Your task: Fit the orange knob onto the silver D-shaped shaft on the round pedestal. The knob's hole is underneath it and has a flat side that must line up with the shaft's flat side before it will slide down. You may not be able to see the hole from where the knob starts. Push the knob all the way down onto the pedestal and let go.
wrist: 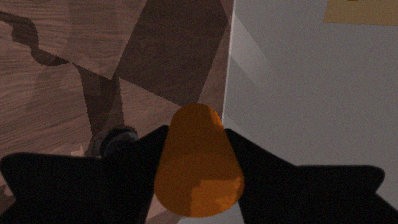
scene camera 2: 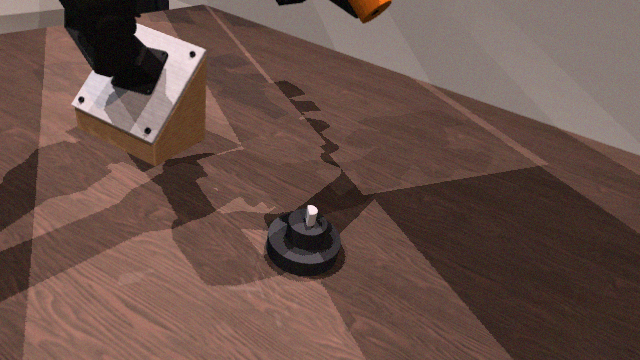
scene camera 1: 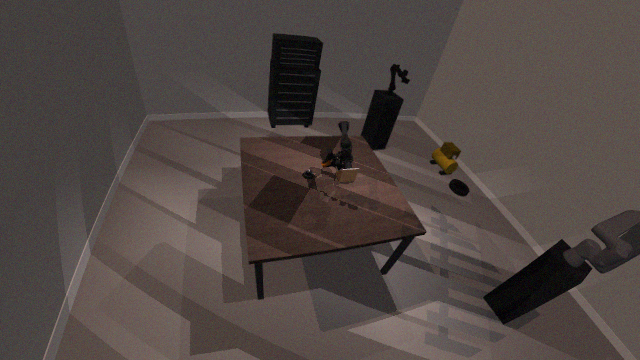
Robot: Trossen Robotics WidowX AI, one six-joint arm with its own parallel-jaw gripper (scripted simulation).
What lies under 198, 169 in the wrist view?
An orange knob.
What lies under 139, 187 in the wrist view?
My gripper.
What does my gripper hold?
An orange knob.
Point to a round dark pedestal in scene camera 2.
303, 243
